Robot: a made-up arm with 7 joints. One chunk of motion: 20 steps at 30 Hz.
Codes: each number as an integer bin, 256 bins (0 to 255) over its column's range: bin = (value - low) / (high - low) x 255, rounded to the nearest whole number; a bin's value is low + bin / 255 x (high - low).
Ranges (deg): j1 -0.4..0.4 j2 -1.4..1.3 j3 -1.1..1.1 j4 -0.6..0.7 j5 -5..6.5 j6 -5.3..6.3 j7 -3..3
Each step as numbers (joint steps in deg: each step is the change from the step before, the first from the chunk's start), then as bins.
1 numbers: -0.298 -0.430 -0.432 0.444 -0.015 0.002 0.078
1 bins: 33 92 77 205 111 117 131
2 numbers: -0.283 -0.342 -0.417 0.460 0.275 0.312 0.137
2 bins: 37 100 79 208 117 123 133
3 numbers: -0.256 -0.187 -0.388 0.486 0.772 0.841 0.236
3 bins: 46 115 83 213 128 135 138
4 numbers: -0.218 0.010 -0.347 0.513 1.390 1.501 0.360
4 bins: 58 133 87 218 142 150 143
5 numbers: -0.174 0.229 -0.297 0.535 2.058 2.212 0.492
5 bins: 72 154 93 223 157 165 148
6 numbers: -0.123 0.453 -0.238 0.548 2.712 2.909 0.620
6 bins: 88 175 100 225 171 180 154
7 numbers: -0.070 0.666 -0.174 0.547 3.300 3.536 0.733
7 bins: 105 195 107 225 184 194 159
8 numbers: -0.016 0.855 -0.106 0.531 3.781 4.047 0.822
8 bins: 122 213 115 222 195 205 162
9 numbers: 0.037 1.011 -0.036 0.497 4.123 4.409 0.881
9 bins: 139 228 123 215 202 213 165
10 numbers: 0.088 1.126 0.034 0.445 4.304 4.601 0.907
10 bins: 156 239 131 205 206 218 166
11 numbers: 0.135 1.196 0.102 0.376 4.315 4.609 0.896
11 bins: 171 245 139 191 207 218 166
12 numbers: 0.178 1.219 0.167 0.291 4.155 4.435 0.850
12 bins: 184 247 147 175 203 214 164
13 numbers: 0.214 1.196 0.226 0.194 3.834 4.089 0.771
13 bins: 196 245 154 156 196 206 160
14 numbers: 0.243 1.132 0.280 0.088 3.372 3.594 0.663
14 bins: 205 239 160 135 186 196 156
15 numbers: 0.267 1.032 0.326 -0.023 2.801 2.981 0.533
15 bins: 213 230 165 113 173 182 150
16 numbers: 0.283 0.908 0.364 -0.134 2.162 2.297 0.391
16 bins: 218 218 170 91 159 167 144
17 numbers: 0.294 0.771 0.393 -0.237 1.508 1.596 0.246
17 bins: 221 205 173 71 144 152 138
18 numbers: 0.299 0.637 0.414 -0.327 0.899 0.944 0.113
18 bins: 223 192 175 54 131 137 132
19 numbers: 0.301 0.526 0.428 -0.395 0.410 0.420 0.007
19 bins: 223 182 177 40 120 126 128
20 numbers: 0.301 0.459 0.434 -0.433 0.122 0.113 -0.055
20 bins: 223 176 178 33 114 119 125
